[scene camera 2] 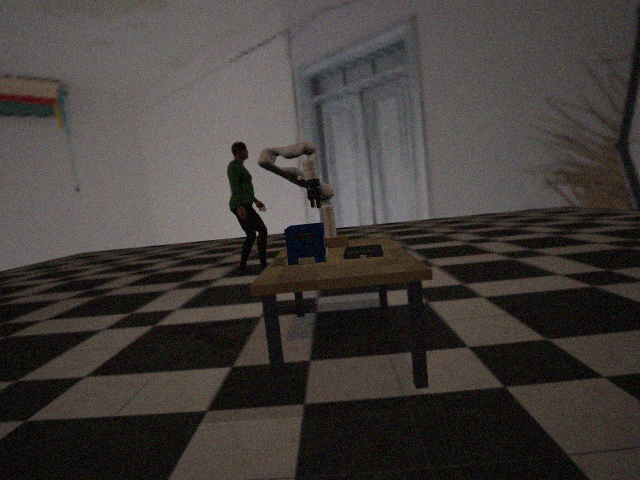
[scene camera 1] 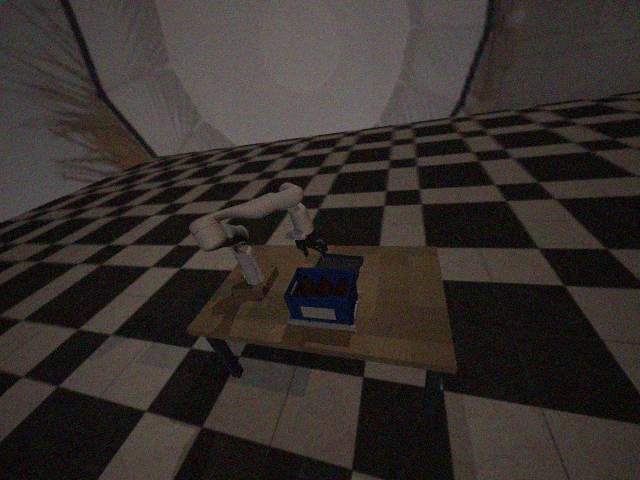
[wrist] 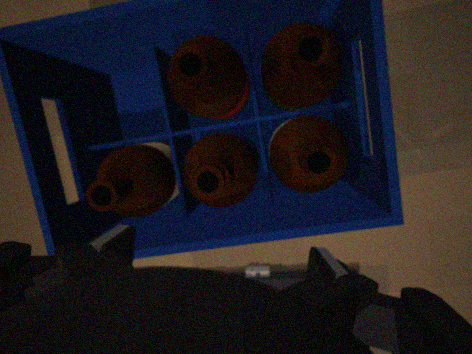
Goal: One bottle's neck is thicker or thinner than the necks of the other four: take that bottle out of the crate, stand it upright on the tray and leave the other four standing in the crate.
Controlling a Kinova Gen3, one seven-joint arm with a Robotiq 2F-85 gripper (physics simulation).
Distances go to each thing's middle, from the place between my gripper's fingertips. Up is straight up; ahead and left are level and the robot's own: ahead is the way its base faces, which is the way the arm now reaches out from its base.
Scene:
The dark tray [wrist: 278,279] lies 60 mm ahead of my hand, 220 mm to the left of it and 250 mm below it.

